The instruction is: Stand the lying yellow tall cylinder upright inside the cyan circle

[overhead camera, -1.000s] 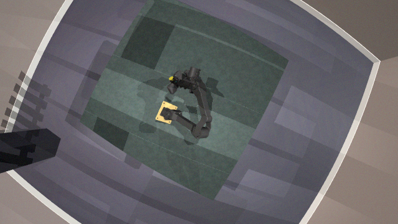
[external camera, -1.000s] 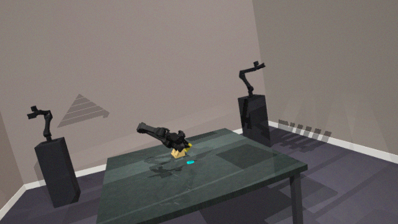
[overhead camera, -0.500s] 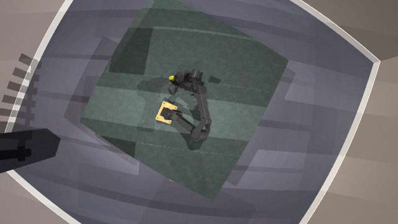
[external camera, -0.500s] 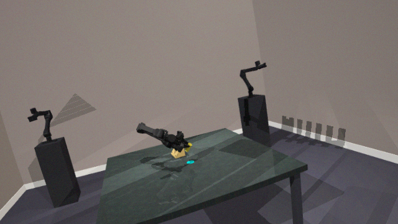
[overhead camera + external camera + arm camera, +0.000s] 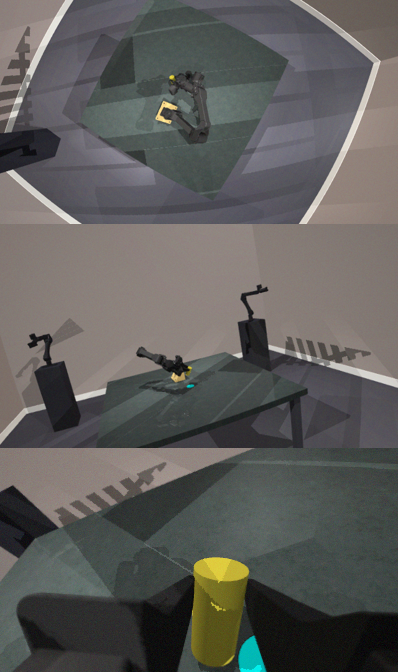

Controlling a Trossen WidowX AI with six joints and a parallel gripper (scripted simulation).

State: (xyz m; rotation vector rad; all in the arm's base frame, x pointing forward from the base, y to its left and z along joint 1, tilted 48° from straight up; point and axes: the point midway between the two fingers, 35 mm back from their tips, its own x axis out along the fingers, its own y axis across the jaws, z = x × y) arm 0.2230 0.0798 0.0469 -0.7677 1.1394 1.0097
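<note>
Now: the cyan circle 2 cm ahead of my gripper tip, 2 cm to the right of it and 14 cm below it. The rest, counted from my gripper tip: yellow tall cylinder 1 cm behind, 1 cm to the right, 2 cm below.
</note>
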